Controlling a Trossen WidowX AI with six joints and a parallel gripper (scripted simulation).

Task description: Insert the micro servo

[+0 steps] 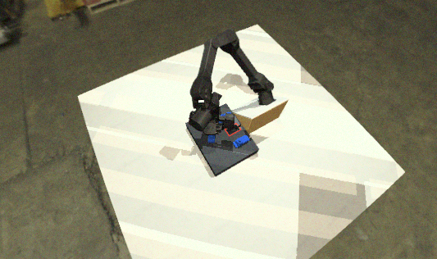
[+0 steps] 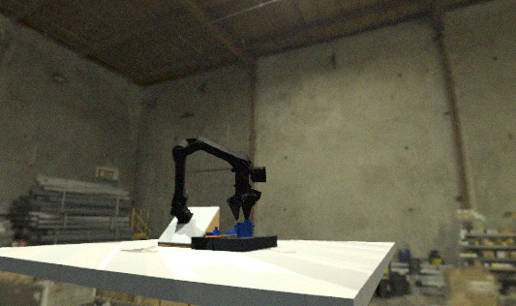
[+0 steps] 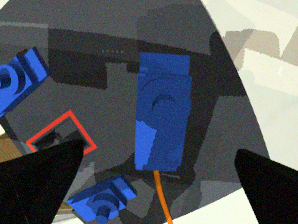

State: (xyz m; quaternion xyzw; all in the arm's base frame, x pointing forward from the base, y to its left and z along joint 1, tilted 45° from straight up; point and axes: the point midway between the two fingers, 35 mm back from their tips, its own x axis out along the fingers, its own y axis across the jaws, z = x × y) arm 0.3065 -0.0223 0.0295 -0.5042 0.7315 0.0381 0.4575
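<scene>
Right now the dark deck is 90 mm below my gripper tip, 20 mm to the left of it and 10 mm ahead of it.
</scene>
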